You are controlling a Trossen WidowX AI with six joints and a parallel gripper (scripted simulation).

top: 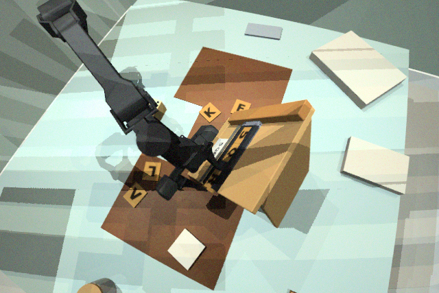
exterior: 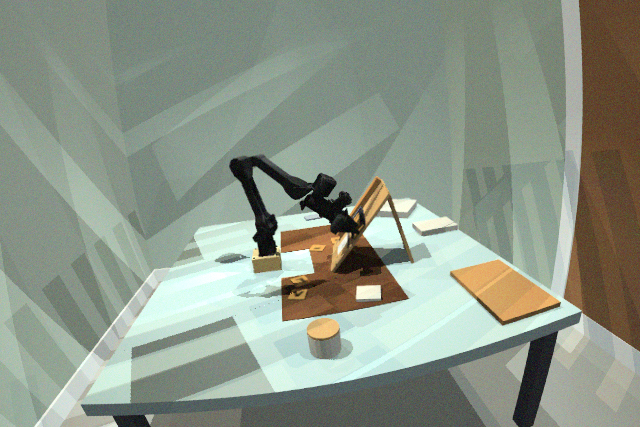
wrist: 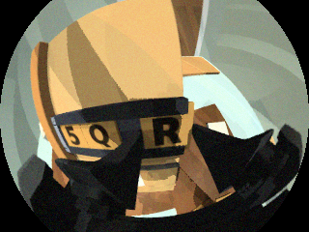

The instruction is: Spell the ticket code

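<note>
The q tile lies 10 mm ahead of my gripper tip and 80 mm to the left of it. Also, from my gripper tip: white ticket 60 mm behind, 90 mm to the left, 90 mm below; then r tile right at my gripper tip; then s tile 10 mm ahead, 140 mm to the left.
</note>
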